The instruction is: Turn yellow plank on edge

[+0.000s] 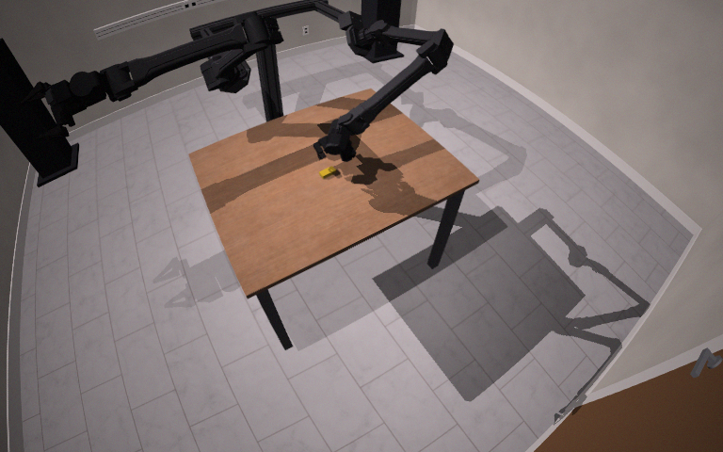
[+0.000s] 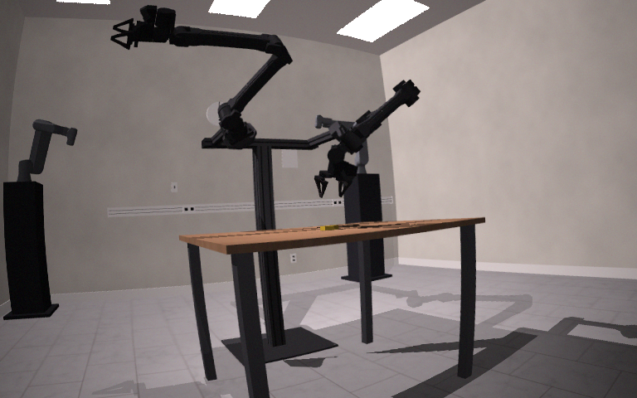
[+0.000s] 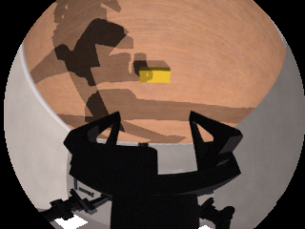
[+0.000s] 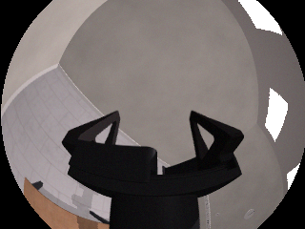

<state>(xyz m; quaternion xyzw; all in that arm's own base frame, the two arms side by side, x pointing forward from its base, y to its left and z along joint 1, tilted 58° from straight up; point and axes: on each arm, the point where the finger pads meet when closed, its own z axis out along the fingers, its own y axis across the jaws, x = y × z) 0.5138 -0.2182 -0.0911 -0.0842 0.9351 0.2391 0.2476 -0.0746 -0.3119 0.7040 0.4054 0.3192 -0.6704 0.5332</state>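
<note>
The yellow plank is 130 mm below my left hand and 20 mm behind it.
</note>
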